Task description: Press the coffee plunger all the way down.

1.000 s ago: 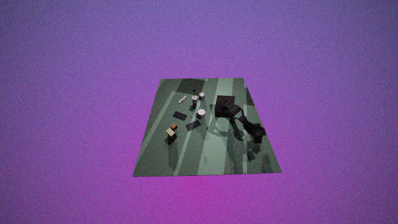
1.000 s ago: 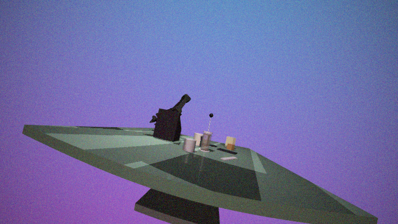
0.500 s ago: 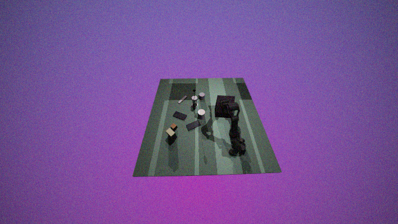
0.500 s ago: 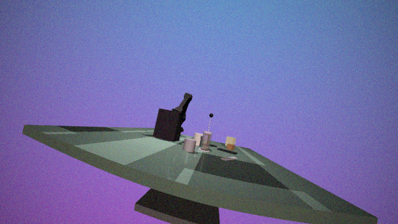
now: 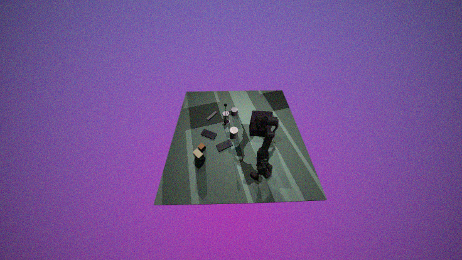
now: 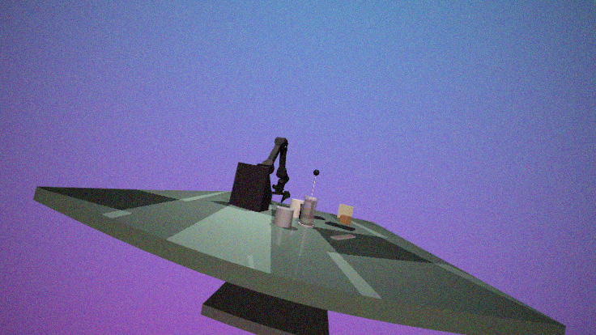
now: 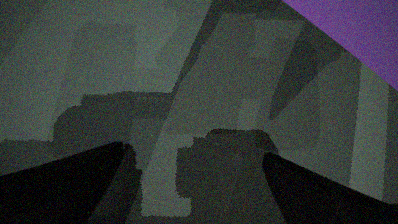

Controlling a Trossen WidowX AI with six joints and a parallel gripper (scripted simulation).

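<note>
Now: the coffee press 59 cm to the right of my gripper tip, 27 cm ahead of it and 11 cm above it.
</note>
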